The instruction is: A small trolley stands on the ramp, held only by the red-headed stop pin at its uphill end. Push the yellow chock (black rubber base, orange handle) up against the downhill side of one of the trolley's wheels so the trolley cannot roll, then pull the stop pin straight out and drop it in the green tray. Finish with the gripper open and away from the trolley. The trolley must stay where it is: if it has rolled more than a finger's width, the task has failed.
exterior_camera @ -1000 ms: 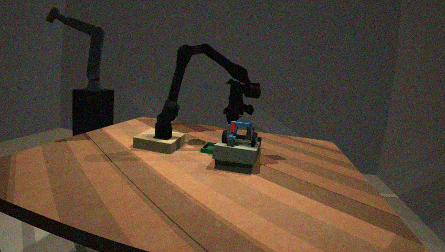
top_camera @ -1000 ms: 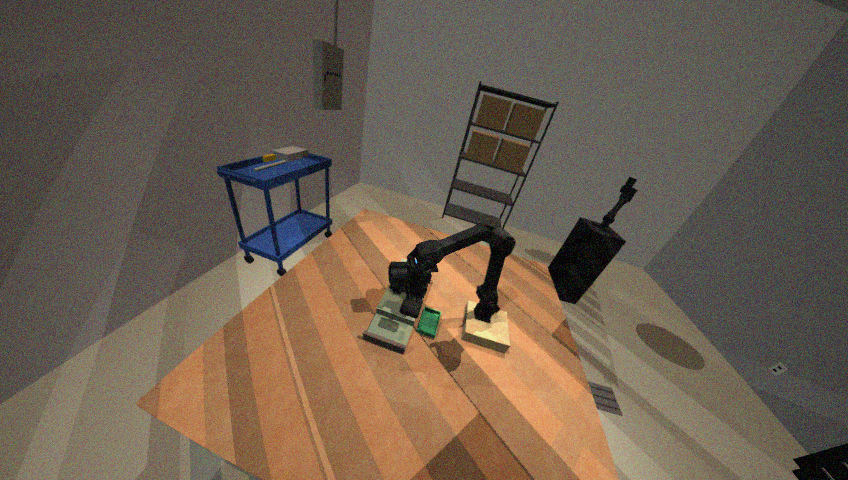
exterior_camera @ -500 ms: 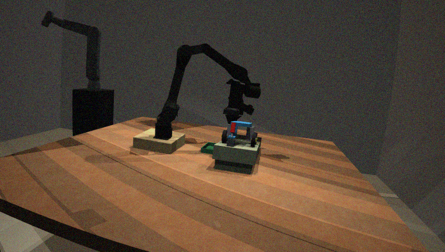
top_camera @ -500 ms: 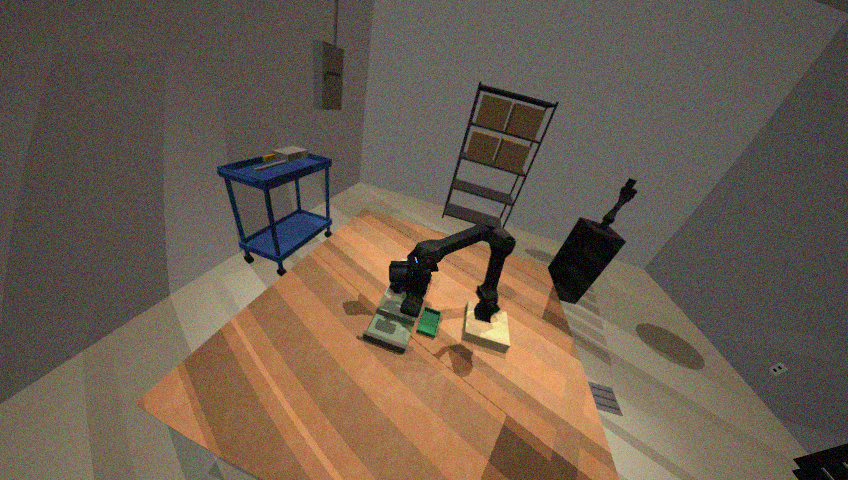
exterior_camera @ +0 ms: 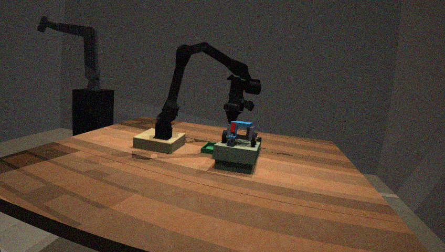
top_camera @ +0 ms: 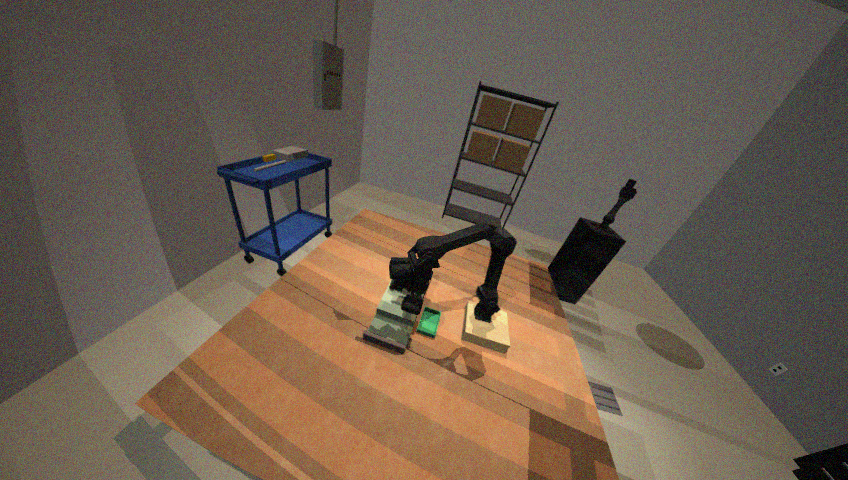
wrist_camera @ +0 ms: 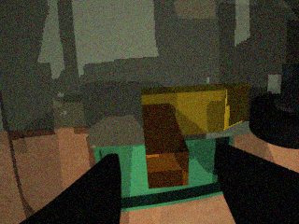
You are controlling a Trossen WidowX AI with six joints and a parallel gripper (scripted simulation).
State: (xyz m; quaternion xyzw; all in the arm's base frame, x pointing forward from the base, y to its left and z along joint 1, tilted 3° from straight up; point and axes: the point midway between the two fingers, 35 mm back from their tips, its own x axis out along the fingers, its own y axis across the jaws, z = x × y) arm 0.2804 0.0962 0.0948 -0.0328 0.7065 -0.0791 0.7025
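Now: the yellow chock 3 cm below my gripper tip and 2 cm to the right of it. The rest, counted from my gripper tip: ramp 11 cm to the right, 6 cm below, 5 cm ahead; green tray 12 cm below, 7 cm behind, 2 cm to the right; blue trolley 12 cm to the right, 5 cm ahead.
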